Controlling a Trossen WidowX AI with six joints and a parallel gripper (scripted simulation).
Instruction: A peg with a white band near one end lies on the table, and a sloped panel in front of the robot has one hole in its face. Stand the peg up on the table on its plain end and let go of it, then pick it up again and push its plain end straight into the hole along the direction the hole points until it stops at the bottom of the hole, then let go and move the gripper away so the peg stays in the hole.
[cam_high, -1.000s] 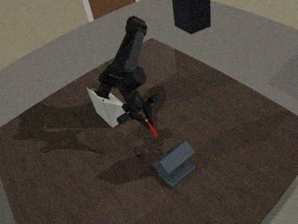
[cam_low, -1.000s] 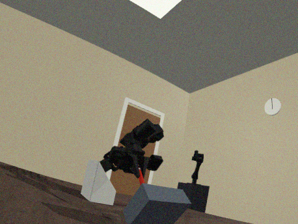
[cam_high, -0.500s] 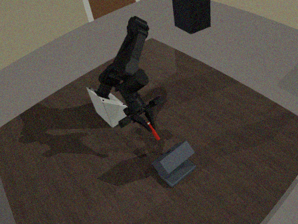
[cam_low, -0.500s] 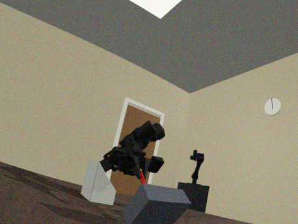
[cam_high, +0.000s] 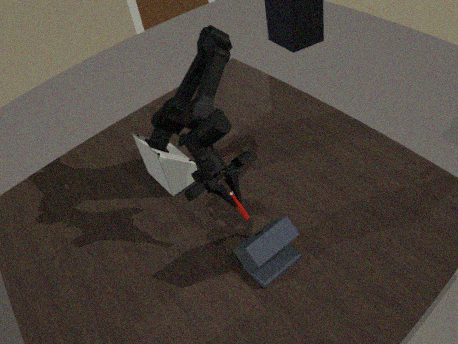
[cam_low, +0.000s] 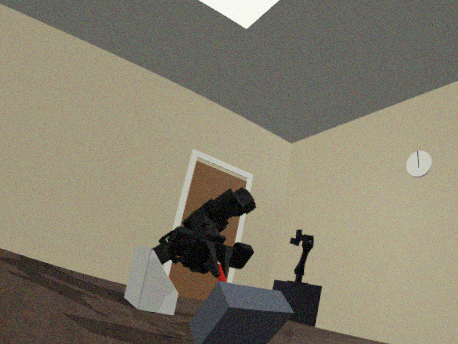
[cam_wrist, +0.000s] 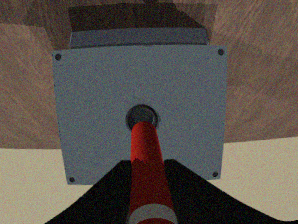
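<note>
Right now my gripper tip is 9 cm short of the sloped panel, 7 cm above it and 1 cm to the right of it. Round my gripper tip: red peg (1 cm behind, 1 cm above).
</note>
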